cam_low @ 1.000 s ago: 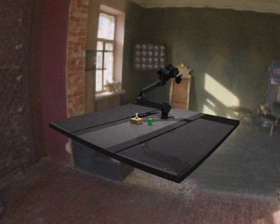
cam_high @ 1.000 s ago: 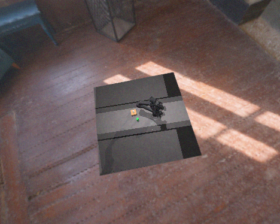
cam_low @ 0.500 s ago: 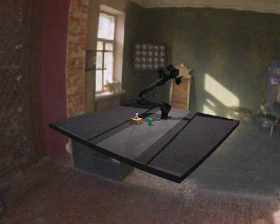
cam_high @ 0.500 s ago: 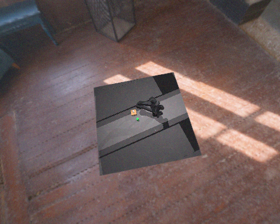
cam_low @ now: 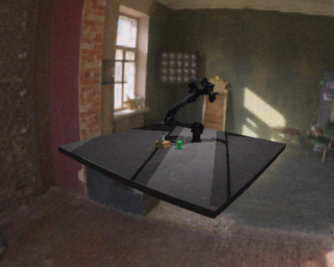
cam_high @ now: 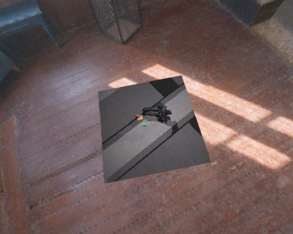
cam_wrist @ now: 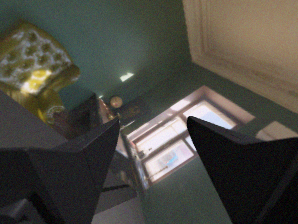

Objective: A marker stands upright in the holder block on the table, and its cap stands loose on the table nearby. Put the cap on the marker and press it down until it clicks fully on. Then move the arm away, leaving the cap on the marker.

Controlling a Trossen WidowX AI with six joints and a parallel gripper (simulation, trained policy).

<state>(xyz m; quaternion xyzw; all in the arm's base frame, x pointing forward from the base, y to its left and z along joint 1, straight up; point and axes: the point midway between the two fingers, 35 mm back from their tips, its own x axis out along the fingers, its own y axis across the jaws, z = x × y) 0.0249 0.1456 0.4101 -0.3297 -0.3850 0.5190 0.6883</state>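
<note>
Now: gripper tip 23 cm short of the green cap, 15 cm to the left of it and 39 cm above it. From my gripper tip the other things lie so: tan holder block 26 cm ahead, 27 cm to the right, 40 cm below.
</note>
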